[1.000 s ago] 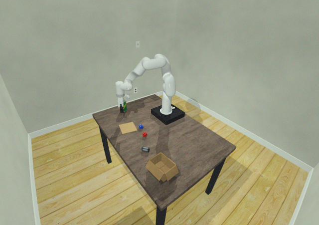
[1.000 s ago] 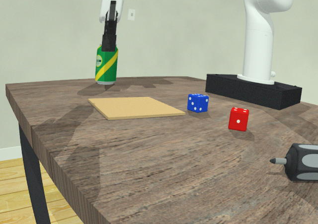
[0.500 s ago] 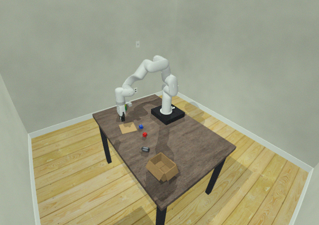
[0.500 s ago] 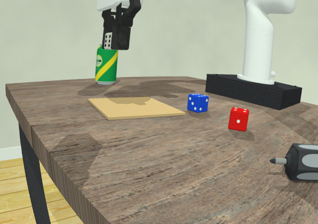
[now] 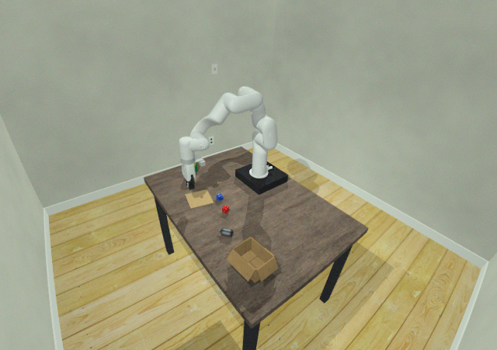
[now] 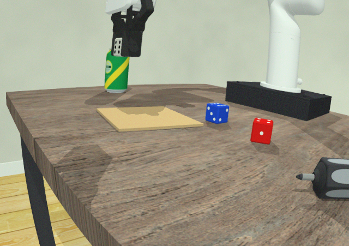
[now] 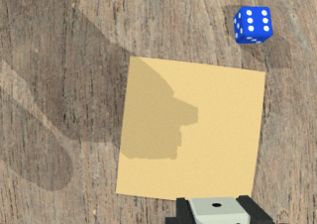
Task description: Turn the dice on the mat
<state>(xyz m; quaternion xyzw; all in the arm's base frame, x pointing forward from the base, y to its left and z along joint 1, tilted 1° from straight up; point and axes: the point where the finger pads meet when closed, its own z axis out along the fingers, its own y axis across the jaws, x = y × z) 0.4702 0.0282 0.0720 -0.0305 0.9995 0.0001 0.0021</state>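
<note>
Right now the tan mat is 120 mm below my hand and 40 mm behind it. Round my hand: red die: 170 mm to the left, 140 mm behind, 110 mm below; blue die: 160 mm behind, 110 mm below, 50 mm to the left; white die: 10 mm below.
</note>
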